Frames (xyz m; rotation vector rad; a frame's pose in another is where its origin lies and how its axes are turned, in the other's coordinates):
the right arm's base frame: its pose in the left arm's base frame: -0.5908 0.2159 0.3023 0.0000 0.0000 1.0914
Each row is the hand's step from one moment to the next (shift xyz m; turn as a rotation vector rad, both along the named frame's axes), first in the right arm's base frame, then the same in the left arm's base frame.
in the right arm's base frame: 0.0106 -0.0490 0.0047 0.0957 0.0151 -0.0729
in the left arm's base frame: 0.0484 -0.0132 0.0047 0.0307 0.0919 -0.0729
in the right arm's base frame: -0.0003 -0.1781 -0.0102 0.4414 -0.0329 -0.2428
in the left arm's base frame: 0.1579 -0.0824 -0.0102 0.2328 0.3765 -0.2428
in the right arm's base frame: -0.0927 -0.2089 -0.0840 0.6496 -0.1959 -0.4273
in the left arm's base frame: 0.1426 -0.1786 -0.0840 0.4734 0.4860 -0.4273
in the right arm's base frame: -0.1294 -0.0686 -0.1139 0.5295 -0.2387 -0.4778
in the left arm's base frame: 0.0012 -0.1465 -0.1139 0.4560 0.3597 -0.4778
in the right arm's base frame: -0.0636 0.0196 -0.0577 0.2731 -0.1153 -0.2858
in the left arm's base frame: -0.0467 -0.0474 -0.0577 0.2283 0.1891 -0.2858
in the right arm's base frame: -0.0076 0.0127 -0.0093 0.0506 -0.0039 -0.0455
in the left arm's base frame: -0.0148 -0.0009 -0.0093 0.0268 0.0431 -0.0455
